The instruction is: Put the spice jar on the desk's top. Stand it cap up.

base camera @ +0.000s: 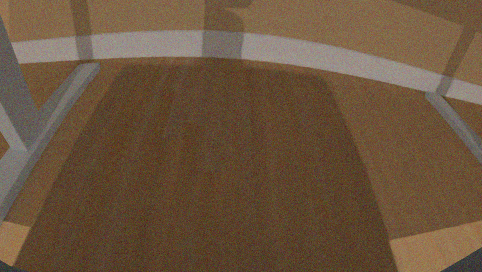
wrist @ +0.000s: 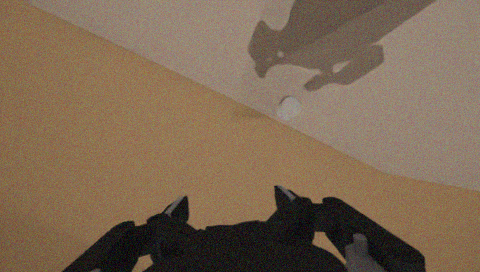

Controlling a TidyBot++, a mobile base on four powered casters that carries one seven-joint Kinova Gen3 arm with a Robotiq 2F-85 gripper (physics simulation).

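Frame: origin at the arm's base, x back, y left, z down, level; metres.
Seen in the pictures: gripper, between the fingertips: [wrist: 232,200].
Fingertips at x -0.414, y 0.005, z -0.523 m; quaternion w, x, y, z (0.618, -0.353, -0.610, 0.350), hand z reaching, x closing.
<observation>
A point is followed by its place in that frame.
The spice jar [wrist: 289,108] {y 0.066, x -0.580, z -0.350 m} shows in the wrist view as a small pale round shape at the border between a pale grey surface [wrist: 165,35] {y -0.244, x -0.586, z -0.323 m} and a tan surface [wrist: 125,140] {y -0.381, x -0.864, z -0.635 m}. Its round end faces the camera, but it is too small and blurred to tell the cap. Which surface is the desk's top I cannot tell. My gripper [wrist: 232,200] {y 0.005, x -0.414, z -0.523 m} is open and empty, with its fingers apart from the jar. The jar does not show in the base view.
Grey desk legs or bars [base camera: 60,107] [base camera: 456,120] stand at the left and right in the base view. A white baseboard [base camera: 150,44] {y 0.251, x -0.855, z 0.352 m} runs along the tan wall behind the brown wood floor [base camera: 215,165] {y 0.013, x -0.423, z 0.397 m}. The arm's shadow falls on the pale surface in the wrist view.
</observation>
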